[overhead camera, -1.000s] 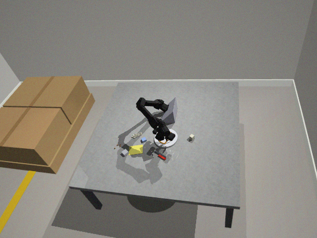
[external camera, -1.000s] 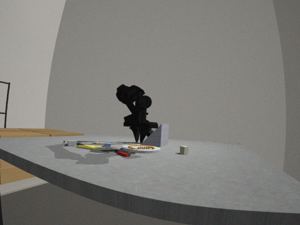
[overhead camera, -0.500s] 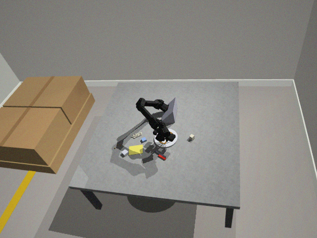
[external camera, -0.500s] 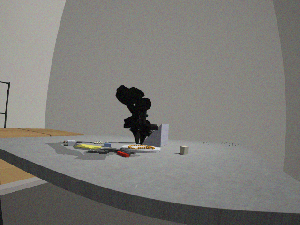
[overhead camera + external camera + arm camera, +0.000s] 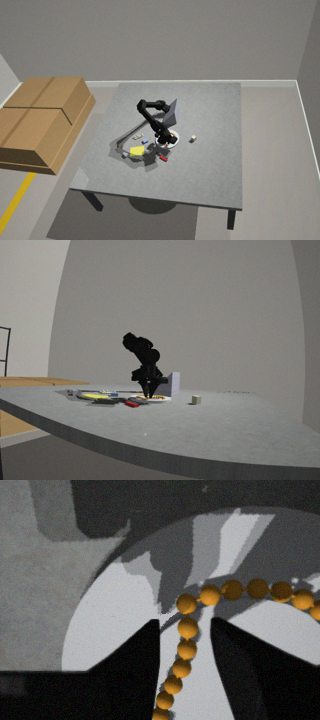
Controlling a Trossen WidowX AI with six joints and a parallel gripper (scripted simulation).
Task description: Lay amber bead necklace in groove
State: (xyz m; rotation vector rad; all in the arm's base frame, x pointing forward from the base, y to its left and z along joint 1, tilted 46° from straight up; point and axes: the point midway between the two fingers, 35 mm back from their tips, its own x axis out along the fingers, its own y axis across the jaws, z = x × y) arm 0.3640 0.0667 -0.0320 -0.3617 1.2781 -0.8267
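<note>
Now: the round bead board 50 mm behind my gripper tip, 10 mm to the right of it and 10 mm below it. Round my gripper tip: blue cube: 10 mm behind, 200 mm to the right, 10 mm below; cream cube: 70 mm behind, 210 mm to the left; red-handled tool: 130 mm ahead, 10 mm to the right, 10 mm below.
</note>
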